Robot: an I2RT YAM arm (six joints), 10 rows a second.
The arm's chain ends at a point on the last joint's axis. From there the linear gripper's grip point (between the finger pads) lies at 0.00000 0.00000 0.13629 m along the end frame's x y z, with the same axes.
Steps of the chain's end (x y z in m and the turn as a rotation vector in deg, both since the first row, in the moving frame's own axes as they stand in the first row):
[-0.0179, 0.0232, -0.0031, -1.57, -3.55, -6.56]
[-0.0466, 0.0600, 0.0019, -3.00, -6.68, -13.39]
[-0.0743, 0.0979, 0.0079, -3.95, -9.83, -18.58]
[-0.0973, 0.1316, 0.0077, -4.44, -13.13, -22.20]
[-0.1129, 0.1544, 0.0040, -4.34, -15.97, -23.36]
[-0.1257, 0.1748, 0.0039, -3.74, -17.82, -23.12]
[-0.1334, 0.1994, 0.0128, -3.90, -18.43, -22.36]
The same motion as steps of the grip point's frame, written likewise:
[-0.0261, 0.0274, -0.0034, -1.57, -3.55, -6.56]
[-0.0615, 0.0689, 0.0008, -3.00, -6.68, -13.39]
[-0.0956, 0.1108, 0.0056, -3.95, -9.83, -18.58]
[-0.1254, 0.1477, 0.0038, -4.44, -13.13, -22.20]
[-0.1473, 0.1719, -0.0016, -4.34, -15.97, -23.36]
[-0.1645, 0.1917, -0.0028, -3.74, -17.82, -23.12]
[-0.1736, 0.2166, 0.0056, -3.90, -18.43, -22.36]

